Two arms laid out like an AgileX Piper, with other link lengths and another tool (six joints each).
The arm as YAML. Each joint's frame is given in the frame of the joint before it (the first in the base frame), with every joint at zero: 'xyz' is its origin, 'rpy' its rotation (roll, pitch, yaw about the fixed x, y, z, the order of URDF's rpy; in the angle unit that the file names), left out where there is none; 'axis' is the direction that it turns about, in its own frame. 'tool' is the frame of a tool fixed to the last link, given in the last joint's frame.
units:
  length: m
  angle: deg
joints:
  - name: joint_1
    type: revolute
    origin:
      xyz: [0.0, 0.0, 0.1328]
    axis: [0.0, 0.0, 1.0]
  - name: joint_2
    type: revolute
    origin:
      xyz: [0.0, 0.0, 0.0]
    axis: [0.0, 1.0, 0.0]
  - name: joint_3
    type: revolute
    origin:
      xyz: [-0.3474, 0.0, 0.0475]
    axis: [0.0, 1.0, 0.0]
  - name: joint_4
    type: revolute
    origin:
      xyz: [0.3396, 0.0, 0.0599]
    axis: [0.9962, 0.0, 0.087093]
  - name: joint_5
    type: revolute
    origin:
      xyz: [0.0, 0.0, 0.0]
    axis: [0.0, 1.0, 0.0]
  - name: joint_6
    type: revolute
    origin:
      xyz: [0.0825, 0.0, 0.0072]
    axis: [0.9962, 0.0, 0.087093]
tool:
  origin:
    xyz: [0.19, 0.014, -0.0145]
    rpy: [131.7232, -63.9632, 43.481]
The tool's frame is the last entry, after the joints.
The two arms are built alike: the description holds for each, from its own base.
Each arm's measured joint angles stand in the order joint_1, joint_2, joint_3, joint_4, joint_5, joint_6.
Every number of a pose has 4 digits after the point.
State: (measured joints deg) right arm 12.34 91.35 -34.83 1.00 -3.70 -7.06; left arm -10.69 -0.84 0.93 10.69 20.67 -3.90
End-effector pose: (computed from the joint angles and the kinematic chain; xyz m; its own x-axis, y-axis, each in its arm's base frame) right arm 0.4382 0.1065 0.0064 0.7774 0.5708 0.2642 0.5016 -0.8160 0.2873; left arm 0.2455 -0.0108 0.1347 0.6382 0.1170 0.7609 -0.0607 -0.9777 0.2012
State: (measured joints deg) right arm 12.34 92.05 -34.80 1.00 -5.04 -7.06; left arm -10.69 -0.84 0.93 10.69 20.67 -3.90
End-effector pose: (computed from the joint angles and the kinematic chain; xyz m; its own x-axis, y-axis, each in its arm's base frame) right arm 0.4416 0.1071 0.0043 0.7747 0.5701 0.2735 0.4983 -0.8167 0.2909; left arm 0.2455 -0.0108 0.1347 0.6382 0.1170 0.7609 -0.0607 -0.9777 0.2012
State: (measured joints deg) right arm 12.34 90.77 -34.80 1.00 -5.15 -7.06; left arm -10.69 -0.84 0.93 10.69 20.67 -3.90
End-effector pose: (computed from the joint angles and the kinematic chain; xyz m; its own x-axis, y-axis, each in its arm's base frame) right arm 0.4447 0.1077 0.0148 0.7680 0.5686 0.2947 0.4913 -0.8183 0.2984; left arm 0.2455 -0.0108 0.1347 0.6382 0.1170 0.7609 -0.0607 -0.9777 0.2012
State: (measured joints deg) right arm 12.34 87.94 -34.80 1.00 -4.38 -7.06; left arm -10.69 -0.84 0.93 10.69 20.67 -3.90
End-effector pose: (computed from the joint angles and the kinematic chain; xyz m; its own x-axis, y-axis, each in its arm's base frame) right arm 0.4470 0.1083 0.0352 0.7570 0.5663 0.3259 0.4808 -0.8206 0.3090; left arm 0.2455 -0.0108 0.1347 0.6382 0.1170 0.7609 -0.0607 -0.9777 0.2012
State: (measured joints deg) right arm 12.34 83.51 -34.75 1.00 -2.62 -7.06; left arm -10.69 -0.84 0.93 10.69 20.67 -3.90
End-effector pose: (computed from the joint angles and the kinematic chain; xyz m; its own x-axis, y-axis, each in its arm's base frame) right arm 0.4467 0.1084 0.0649 0.7414 0.5631 0.3650 0.4670 -0.8236 0.3218; left arm 0.2455 -0.0108 0.1347 0.6382 0.1170 0.7609 -0.0607 -0.9777 0.2012
